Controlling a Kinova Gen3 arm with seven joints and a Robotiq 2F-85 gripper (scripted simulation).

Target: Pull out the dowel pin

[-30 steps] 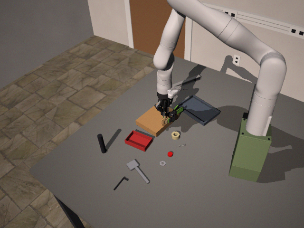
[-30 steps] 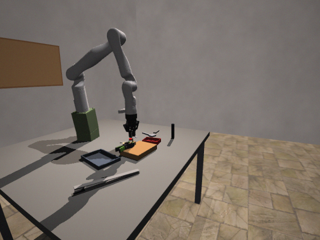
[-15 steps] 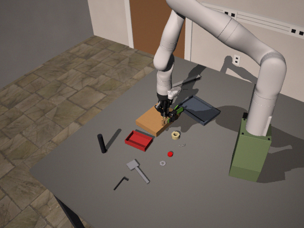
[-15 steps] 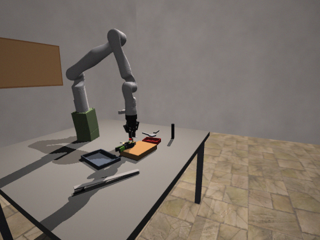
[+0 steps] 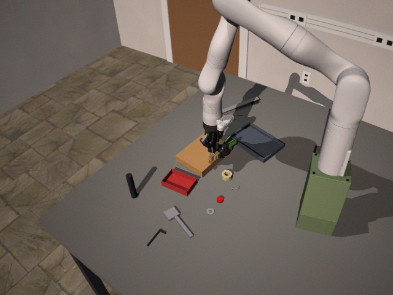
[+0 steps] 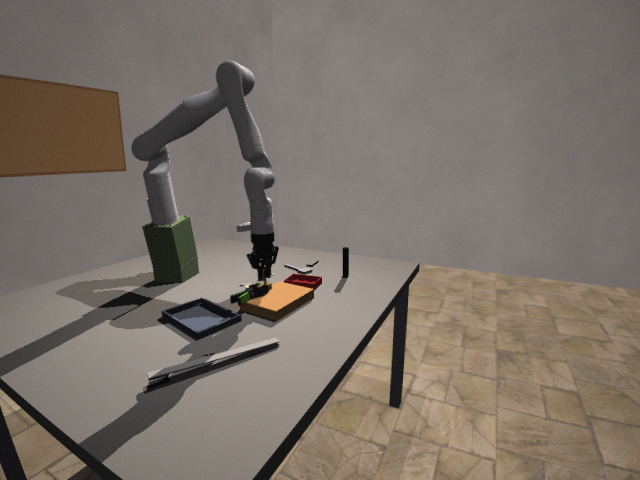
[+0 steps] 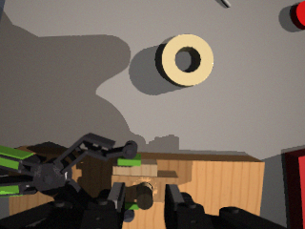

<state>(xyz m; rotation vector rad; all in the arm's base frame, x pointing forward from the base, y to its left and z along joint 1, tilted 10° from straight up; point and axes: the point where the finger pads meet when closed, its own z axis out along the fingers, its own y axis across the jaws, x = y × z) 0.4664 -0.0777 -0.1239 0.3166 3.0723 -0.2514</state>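
My hand is 3 cm above the wooden dowel pin. Also, from my hand: wooden block (5 cm below); then tape roll (9 cm behind, 5 cm to the left, 8 cm below); then wooden bench board (5 cm ahead, 2 cm to the right, 7 cm below).
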